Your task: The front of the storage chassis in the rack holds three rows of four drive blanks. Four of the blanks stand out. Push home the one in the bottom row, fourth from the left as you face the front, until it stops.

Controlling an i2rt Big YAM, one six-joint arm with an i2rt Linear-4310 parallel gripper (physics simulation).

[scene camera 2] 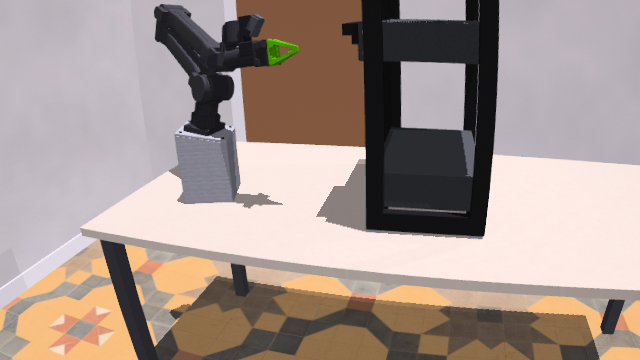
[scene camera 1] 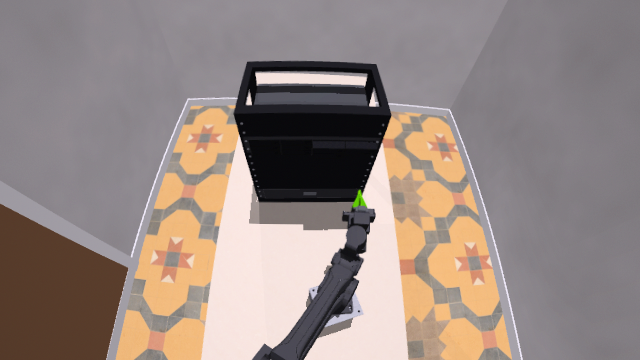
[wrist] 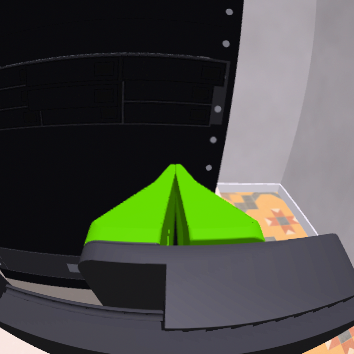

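Observation:
The black storage chassis sits high in the rack. In the wrist view its dark front shows three rows of blanks. The bottom-row fourth blank is at the right end, beside the chassis ear; it looks about level with the middle-row fourth blank above it. The top-row fourth blank stands out beyond both. Dark blanks also jut from the front in scene camera 2. My gripper is shut and empty, a clear gap in front of the rack.
A second dark unit sits at the rack's bottom. The rack stands on the pale table. The arm's grey pedestal stands in front of the rack. The rack's right post, with its screw holes, borders the chassis front.

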